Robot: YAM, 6 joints.
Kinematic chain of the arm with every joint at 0, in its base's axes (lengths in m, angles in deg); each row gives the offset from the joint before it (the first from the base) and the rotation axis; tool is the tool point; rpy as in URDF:
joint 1: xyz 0 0 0.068 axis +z
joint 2: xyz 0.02 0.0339 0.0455 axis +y
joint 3: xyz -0.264 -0.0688 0 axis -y
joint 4: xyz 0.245 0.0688 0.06 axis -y
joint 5: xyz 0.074 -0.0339 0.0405 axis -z
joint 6: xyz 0.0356 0 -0.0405 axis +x
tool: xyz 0 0 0 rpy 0 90 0
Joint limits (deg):
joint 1: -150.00..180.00
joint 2: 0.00..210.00
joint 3: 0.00..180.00
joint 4: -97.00..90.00
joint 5: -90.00..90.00
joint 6: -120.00..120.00
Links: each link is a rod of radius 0.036 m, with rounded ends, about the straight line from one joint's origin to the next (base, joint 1, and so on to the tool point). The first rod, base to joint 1, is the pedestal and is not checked.
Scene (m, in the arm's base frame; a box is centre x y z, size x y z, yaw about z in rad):
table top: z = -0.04
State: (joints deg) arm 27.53 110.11 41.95 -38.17 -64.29 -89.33
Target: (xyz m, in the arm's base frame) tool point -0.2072 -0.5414 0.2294
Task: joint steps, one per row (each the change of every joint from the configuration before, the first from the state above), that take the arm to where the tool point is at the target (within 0.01 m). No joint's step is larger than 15 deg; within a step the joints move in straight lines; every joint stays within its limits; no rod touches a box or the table.
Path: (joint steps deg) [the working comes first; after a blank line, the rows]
Joints at the target: -113.20 142.83 125.80 0.27 -39.80 -89.33
Straight joint move there: clear.

1: -14.07 3.27 8.39 3.84 2.45 0.00
2: -14.08 3.27 8.38 3.85 2.45 0.00
3: -14.07 3.28 8.39 3.84 2.45 0.00
4: -14.07 3.27 8.38 3.84 2.45 0.00
5: -14.07 3.27 8.39 3.85 2.45 0.00
6: -14.08 3.27 8.38 3.84 2.45 0.00
7: -14.07 3.27 8.39 3.85 2.44 0.00
8: -14.07 3.28 8.38 3.84 2.45 0.00
9: -14.07 3.27 8.39 3.84 2.45 0.00
10: -14.08 3.27 8.38 3.85 2.45 0.00

